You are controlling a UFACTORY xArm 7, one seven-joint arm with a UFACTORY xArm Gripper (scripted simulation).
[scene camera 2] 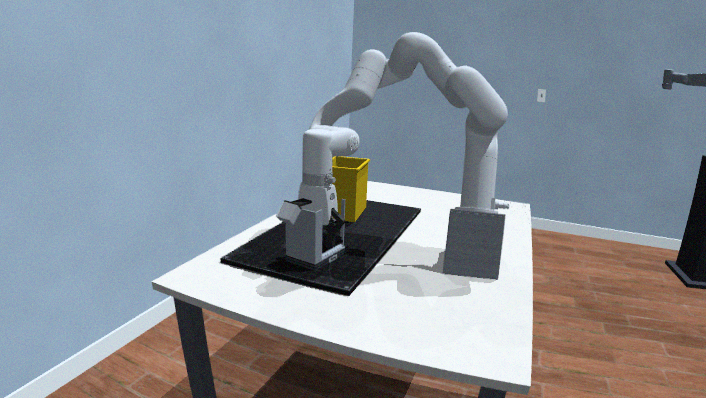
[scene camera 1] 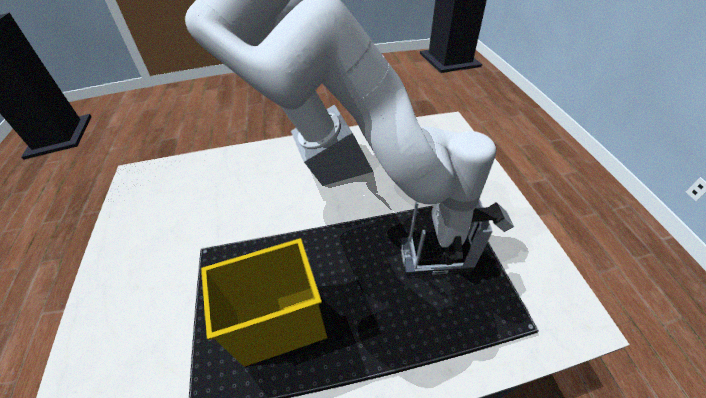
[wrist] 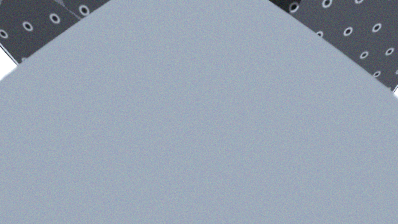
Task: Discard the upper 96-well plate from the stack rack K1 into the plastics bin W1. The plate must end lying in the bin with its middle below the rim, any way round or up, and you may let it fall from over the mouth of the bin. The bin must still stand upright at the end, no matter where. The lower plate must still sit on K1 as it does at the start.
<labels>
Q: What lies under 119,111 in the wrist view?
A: A tall grey back wall.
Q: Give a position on a yellow plastics bin W1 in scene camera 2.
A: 351,184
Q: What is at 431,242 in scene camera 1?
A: A black 96-well plate.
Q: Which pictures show the yellow plastics bin W1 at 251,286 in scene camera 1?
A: Scene camera 2 and scene camera 1 only.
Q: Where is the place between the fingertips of my gripper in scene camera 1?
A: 442,245
</labels>
